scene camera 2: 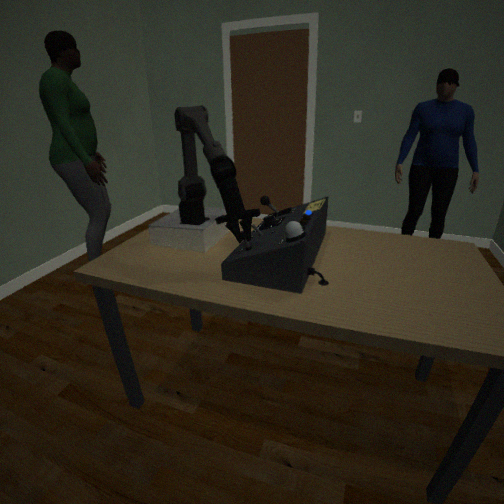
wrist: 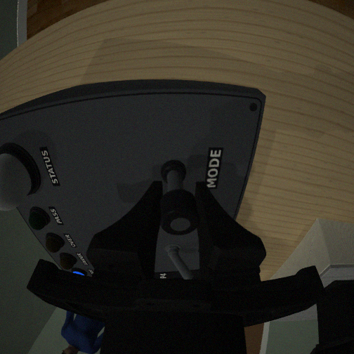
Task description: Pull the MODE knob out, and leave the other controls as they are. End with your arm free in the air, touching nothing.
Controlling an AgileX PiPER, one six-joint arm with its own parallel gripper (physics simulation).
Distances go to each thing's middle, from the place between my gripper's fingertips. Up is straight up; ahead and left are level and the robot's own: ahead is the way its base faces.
My gripper is now 19 cm to the right of the dark sloped control panel [scene camera 2: 281, 257], 8 cm short of it and 2 cm above it.
